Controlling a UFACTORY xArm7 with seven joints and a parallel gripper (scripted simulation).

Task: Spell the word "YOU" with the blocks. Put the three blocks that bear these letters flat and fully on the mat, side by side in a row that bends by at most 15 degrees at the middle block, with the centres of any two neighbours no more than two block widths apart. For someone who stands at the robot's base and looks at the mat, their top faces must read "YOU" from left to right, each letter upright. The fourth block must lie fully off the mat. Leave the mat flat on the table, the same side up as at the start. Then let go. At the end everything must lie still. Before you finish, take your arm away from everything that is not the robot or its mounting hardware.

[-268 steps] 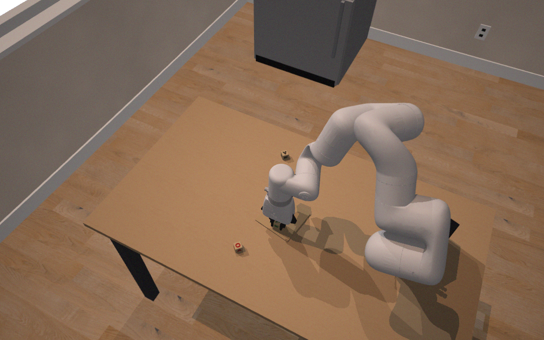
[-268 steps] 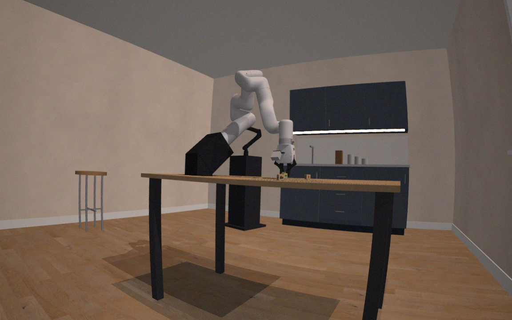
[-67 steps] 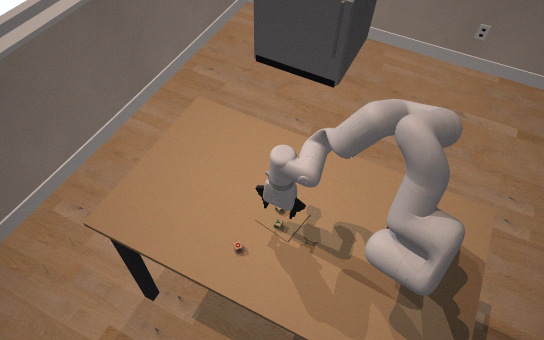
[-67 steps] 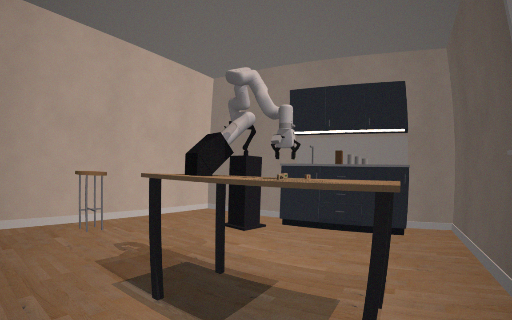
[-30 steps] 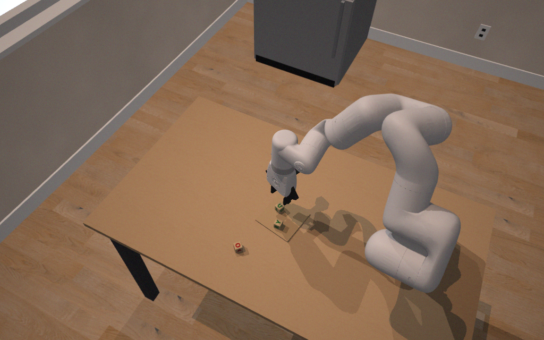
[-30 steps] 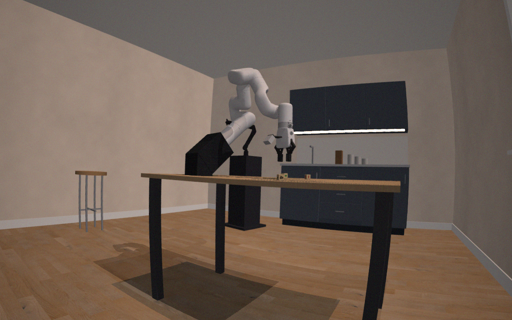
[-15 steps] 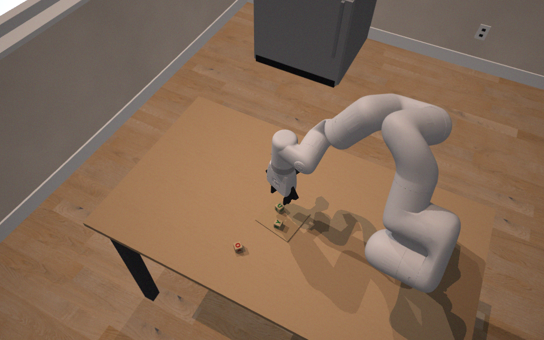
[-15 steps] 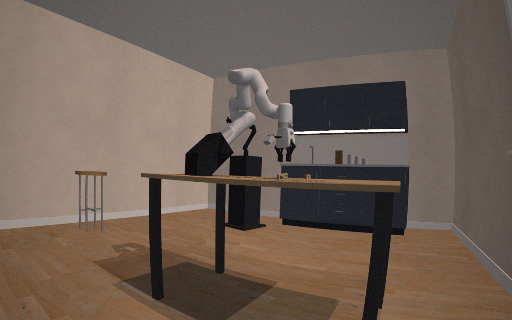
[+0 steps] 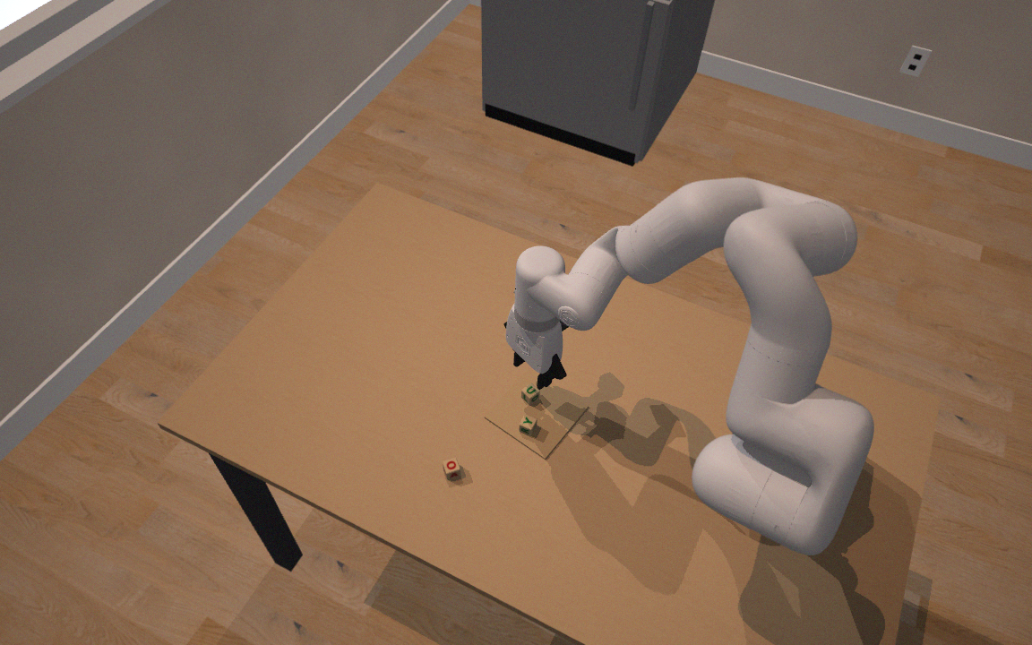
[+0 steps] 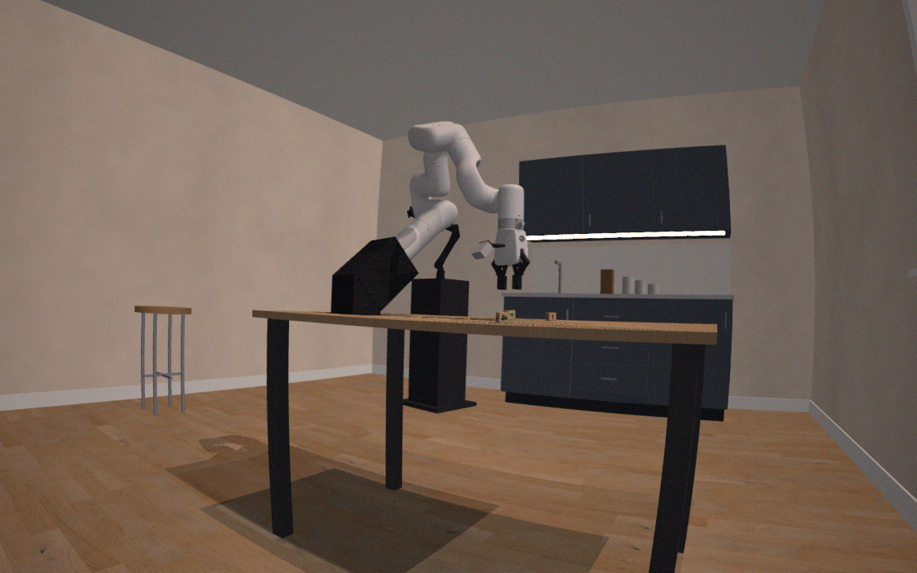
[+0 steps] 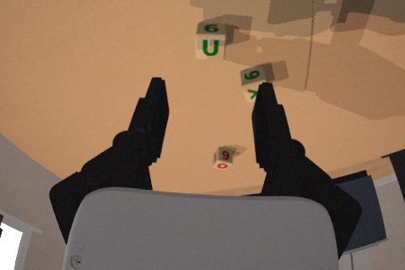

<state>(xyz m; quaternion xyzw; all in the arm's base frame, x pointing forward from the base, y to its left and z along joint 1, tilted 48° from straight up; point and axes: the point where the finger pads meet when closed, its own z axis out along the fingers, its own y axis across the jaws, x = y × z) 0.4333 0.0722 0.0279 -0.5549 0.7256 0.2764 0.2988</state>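
Right now the U block is 9 cm below my hand. Also, from my hand: Y block 9 cm below, 6 cm to the left, 3 cm behind; then mat 10 cm below, 3 cm behind, 2 cm to the left; then O block 21 cm to the left, 9 cm below, 2 cm ahead.
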